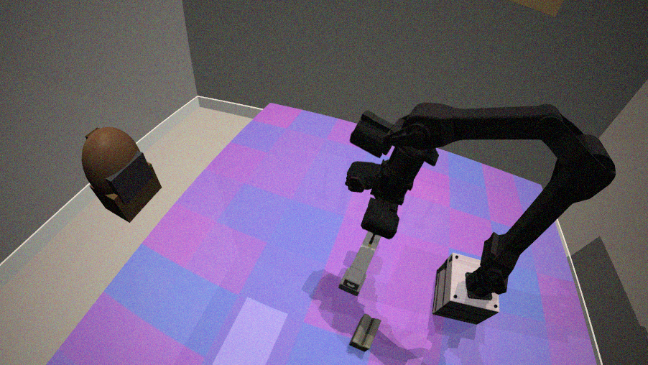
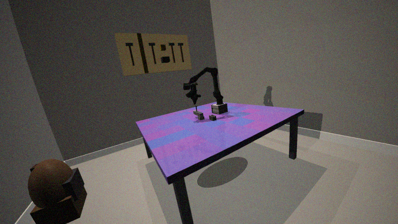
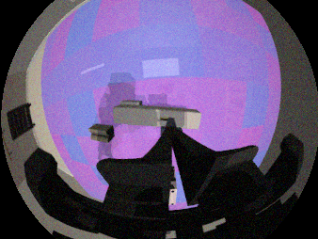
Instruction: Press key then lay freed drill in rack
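Now: gripper tip 10 mm past the dark key and 50 mm above it. Round my gripper tip: long grey block: 30 mm to the left, 100 mm below; then grooved grey rack: 30 mm behind, 210 mm to the left, 130 mm below; then drill: 50 mm to the left, 100 mm below.
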